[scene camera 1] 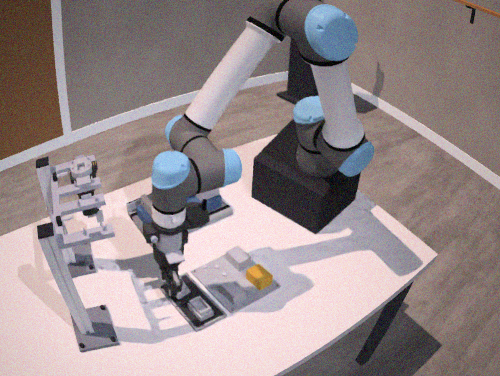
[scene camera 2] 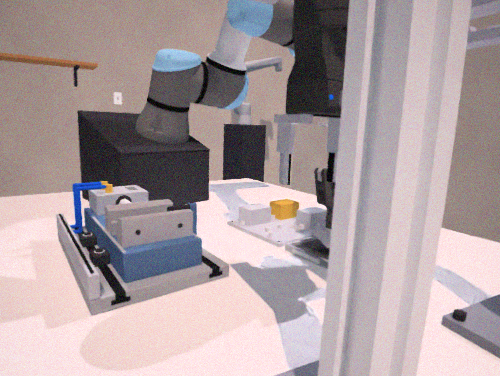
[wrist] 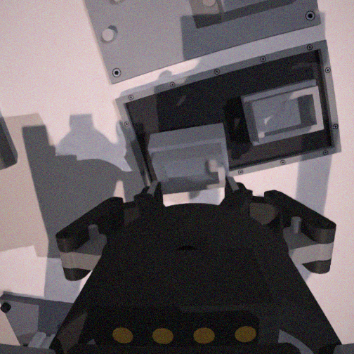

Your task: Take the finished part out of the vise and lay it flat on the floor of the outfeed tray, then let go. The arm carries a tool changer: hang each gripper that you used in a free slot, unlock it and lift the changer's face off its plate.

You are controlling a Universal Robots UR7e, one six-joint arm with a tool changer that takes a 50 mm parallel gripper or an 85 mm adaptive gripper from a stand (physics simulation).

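Places are measured from the arm's base along level axes (x back, y down, z right), in millimetres.
Where they show: arm's base, origin of the base link: (scene camera 1: 320,158) (scene camera 2: 162,133).
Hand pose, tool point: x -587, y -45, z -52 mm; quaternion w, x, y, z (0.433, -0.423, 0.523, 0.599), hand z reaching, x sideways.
Note:
Each offset is from my tool point to the top centre of the thing. "*": to the spot under its first point.
My gripper (scene camera 1: 174,290) (wrist: 194,189) is shut on a grey hollow part (wrist: 187,137). The part looks tilted, with one long side face towards the camera, and sits at the left end of the tray in the wrist view. Whether it touches the tray is unclear. The outfeed tray (scene camera 1: 216,304) (scene camera 2: 305,252) (wrist: 217,72) has a grey rim and dark floor. A second grey hollow part {dx +25, dy +197, dz -71 mm} (scene camera 1: 200,308) (wrist: 285,117) lies at its right end, recess up. The blue vise {dx +215, dy +139, dz +293 mm} (scene camera 1: 213,201) (scene camera 2: 162,260) has two grey jaws; no part shows between them. The post hides part of my gripper in scene camera 2.
A grey plate {* dx +126, dy +230, dz +35 mm} (scene camera 1: 205,272) (scene camera 2: 250,231) (wrist: 145,45) with pegs, grey blocks and a yellow block {dx +220, dy +194, dz -82 mm} (scene camera 1: 259,276) (scene camera 2: 284,209) lies beside the tray. The gripper stand (scene camera 1: 65,280) (scene camera 2: 395,200) rises to the left in scene camera 1. A blue hook {* dx +296, dy +160, dz +355 mm} (scene camera 2: 77,205) stands by the vise.

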